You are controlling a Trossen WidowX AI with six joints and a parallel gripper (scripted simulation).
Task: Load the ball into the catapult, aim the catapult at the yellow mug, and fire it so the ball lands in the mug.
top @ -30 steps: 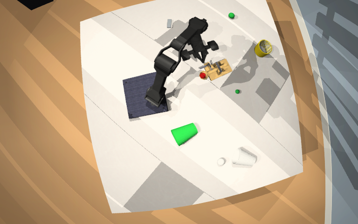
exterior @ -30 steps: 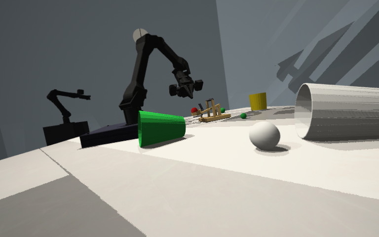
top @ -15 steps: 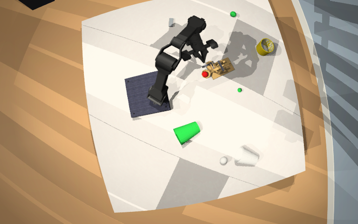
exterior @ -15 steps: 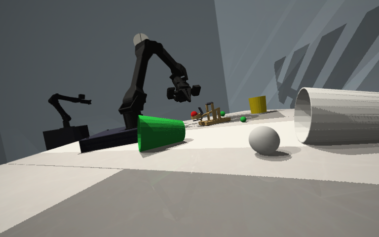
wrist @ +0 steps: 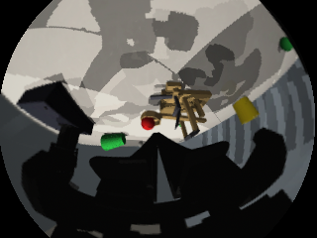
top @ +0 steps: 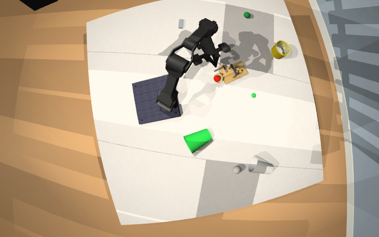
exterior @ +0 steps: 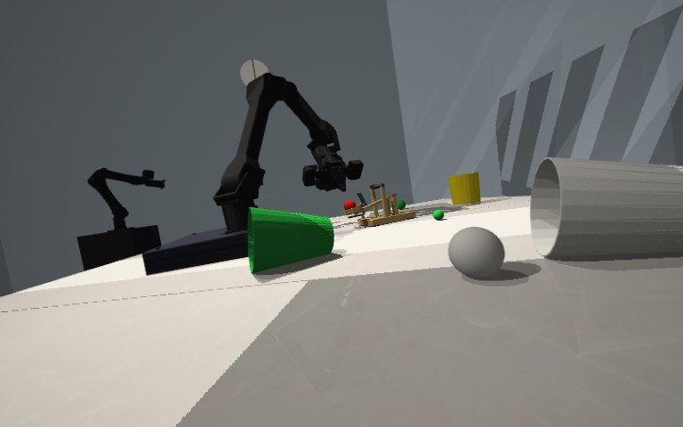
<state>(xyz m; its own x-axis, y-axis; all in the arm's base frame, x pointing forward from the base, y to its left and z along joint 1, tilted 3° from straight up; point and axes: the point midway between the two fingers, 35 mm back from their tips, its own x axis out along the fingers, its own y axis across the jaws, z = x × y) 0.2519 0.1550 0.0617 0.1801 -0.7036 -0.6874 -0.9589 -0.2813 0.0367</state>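
Right now the red ball is 5 cm to the right of my gripper tip and 4 cm below it. From my gripper tip the other things lie so: wooden catapult (7 cm ahead, 2 cm to the right, 5 cm below); small green ball (19 cm ahead, 16 cm to the right, 9 cm below); small grey block (12 cm behind, 32 cm to the left, 10 cm below).
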